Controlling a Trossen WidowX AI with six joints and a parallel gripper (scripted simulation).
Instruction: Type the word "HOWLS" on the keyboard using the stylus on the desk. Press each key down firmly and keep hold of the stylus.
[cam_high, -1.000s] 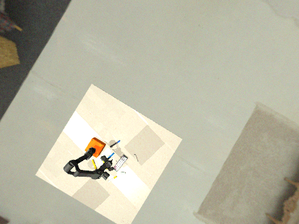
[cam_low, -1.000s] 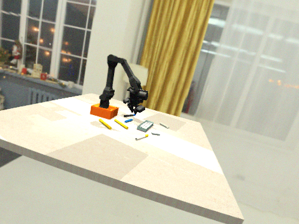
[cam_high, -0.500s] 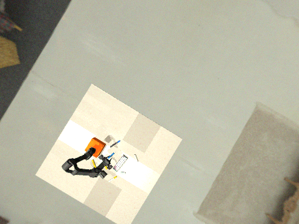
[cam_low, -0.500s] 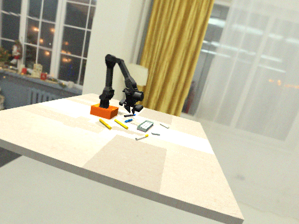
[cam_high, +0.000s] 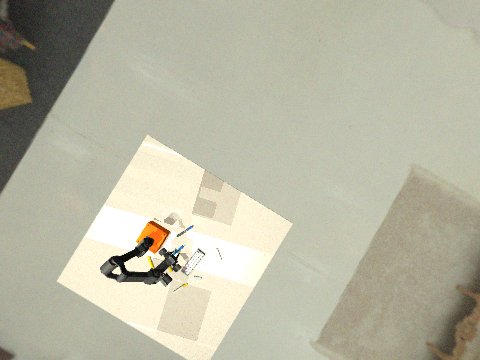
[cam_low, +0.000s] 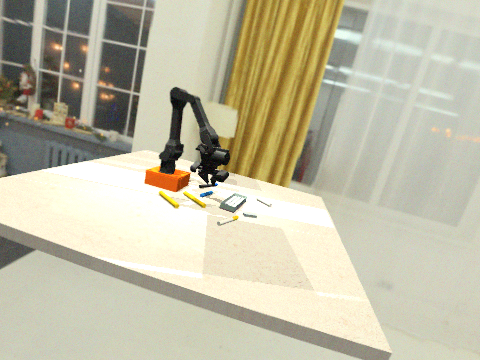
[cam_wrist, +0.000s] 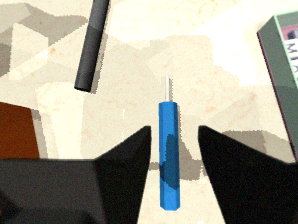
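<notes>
My gripper tip is 50 mm above the blue stylus and 10 mm to the right of it. Also, from my gripper tip: dark pen 160 mm to the left, 50 mm below, 10 mm behind; yellow-tipped pen 260 mm to the right, 130 mm ahead, 50 mm below; grey piece 210 mm ahead, 150 mm to the right, 50 mm below.
</notes>
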